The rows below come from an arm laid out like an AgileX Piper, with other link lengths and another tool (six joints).
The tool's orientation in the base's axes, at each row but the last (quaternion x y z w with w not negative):
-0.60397, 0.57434, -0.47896, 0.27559
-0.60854, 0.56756, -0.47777, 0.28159
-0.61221, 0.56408, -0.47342, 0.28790
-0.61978, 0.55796, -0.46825, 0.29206
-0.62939, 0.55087, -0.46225, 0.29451
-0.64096, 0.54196, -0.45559, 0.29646
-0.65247, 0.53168, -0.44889, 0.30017
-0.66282, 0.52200, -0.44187, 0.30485
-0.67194, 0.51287, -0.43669, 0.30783
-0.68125, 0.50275, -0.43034, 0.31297
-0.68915, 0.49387, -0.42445, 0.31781
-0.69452, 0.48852, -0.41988, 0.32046
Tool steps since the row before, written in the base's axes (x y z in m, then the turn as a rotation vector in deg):
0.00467, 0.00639, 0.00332, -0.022, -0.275, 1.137
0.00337, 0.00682, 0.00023, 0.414, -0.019, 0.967
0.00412, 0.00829, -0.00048, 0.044, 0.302, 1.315
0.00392, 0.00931, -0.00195, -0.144, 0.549, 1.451
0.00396, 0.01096, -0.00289, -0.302, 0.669, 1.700
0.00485, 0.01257, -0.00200, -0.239, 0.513, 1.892
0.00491, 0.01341, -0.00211, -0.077, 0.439, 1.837
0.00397, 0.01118, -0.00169, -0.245, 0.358, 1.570
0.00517, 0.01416, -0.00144, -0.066, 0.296, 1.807
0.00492, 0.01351, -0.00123, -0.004, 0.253, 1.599
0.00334, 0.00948, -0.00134, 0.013, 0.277, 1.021
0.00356, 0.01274, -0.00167, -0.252, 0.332, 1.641
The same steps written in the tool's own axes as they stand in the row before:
-0.00580, -0.00614, 0.00150, 0.564, -0.943, -0.403
-0.00683, -0.00297, 0.00159, 0.230, -1.027, 0.005
-0.00846, -0.00294, 0.00241, 0.041, -1.244, -0.523
-0.00972, -0.00184, 0.00282, -0.152, -1.337, -0.786
-0.01146, -0.00153, 0.00322, -0.198, -1.516, -1.045
-0.01267, -0.00329, 0.00378, 0.003, -1.673, -1.049
-0.01332, -0.00366, 0.00417, 0.064, -1.675, -0.873
-0.01094, -0.00322, 0.00367, 0.060, -1.352, -0.907
-0.01348, -0.00496, 0.00480, 0.200, -1.613, -0.845
-0.01262, -0.00502, 0.00488, 0.192, -1.448, -0.699
-0.00887, -0.00316, 0.00377, 0.015, -0.967, -0.430
-0.01192, -0.00407, 0.00437, 0.086, -1.406, -0.940

